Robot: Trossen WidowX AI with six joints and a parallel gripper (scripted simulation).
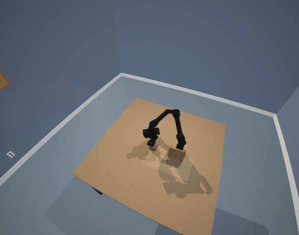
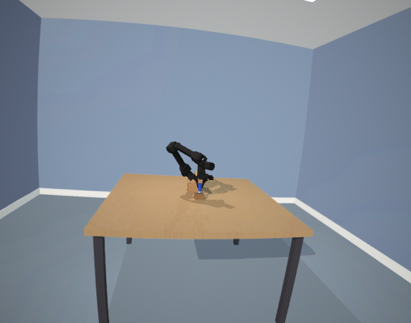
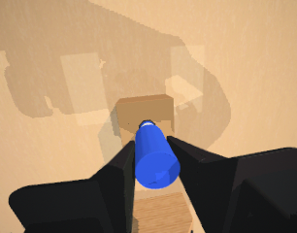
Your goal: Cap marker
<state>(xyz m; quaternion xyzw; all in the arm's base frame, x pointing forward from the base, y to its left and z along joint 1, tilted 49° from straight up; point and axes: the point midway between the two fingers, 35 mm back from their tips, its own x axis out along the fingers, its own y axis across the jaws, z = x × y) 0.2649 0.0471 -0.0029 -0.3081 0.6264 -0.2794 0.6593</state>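
The blue cap is 1 cm above my gripper tip. Round my gripper tip: holder block: 6 cm below.
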